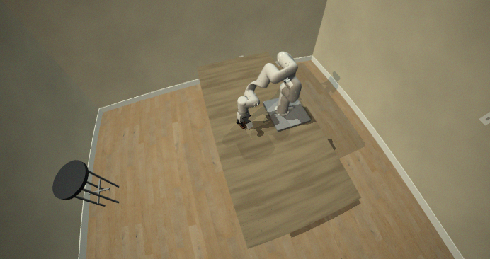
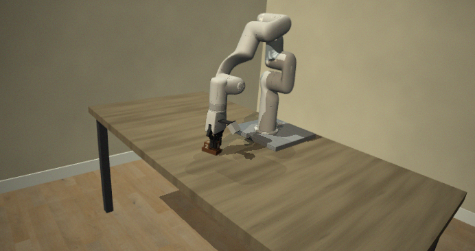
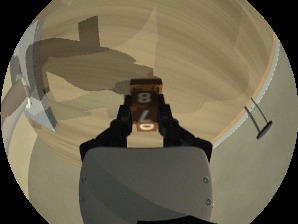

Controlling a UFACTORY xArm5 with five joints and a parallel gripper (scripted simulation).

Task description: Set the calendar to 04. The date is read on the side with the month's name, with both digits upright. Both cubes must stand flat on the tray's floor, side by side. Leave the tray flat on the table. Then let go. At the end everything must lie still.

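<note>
Now: the brown tray 4 cm below my hand, 2 cm to the right of it and 1 cm ahead of it.
</note>
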